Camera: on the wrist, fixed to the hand. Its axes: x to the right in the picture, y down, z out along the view.
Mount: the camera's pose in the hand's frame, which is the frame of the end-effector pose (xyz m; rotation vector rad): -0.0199 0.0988 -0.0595 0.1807 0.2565 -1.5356
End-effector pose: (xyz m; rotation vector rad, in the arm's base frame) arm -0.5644 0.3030 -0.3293 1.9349 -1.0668 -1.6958
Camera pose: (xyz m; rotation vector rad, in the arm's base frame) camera -0.5376 0.2405 -0.2340 -2.1985 -0.4710 1.1604
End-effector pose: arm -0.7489 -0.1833 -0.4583 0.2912 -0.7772 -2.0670
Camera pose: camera -0.6439 -0.2330 -0.4444 -1.1837 0.4316 2.3469
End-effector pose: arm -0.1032 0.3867 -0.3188 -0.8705 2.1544 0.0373
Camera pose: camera -0.1929 0.4558 -0.2890 -2.2139 1.1385 -1.0320
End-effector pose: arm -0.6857 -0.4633 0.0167 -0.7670 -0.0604 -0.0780
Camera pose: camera -0.6948 -0.4328 -0.0959 -0.3724 -0.3969 -1.6004
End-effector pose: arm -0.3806 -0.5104 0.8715 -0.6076 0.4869 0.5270
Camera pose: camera -0.4701 -0.4857 0.8002 -0.6991 0.1871 -1.0488
